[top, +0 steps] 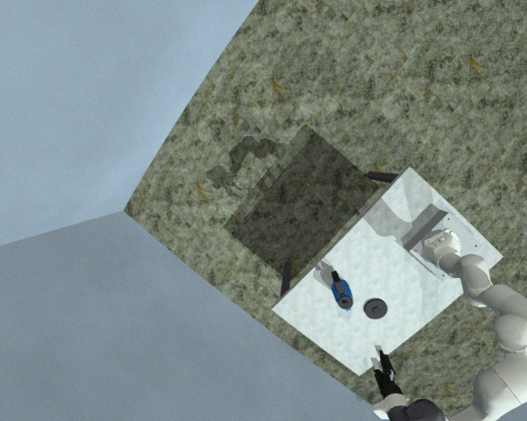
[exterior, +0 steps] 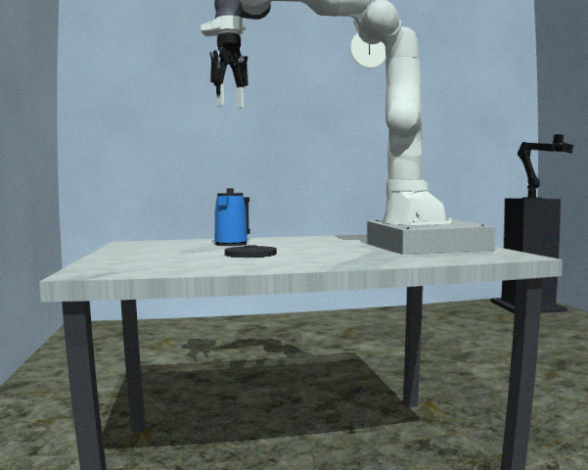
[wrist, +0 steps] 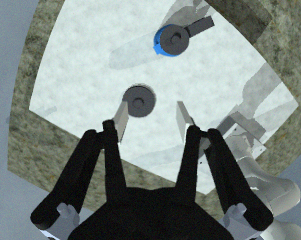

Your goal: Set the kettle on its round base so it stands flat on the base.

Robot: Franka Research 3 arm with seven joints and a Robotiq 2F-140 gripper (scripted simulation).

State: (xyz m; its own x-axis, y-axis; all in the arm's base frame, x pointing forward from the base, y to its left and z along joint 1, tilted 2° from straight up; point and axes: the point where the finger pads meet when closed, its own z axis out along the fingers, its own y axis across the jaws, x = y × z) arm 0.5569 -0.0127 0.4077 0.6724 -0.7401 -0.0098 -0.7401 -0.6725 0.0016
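Right now my hand is 380 mm above the blue kettle and 160 mm to the left of it. Round my hand: black round base (470 mm below, 150 mm to the left, 70 mm behind).
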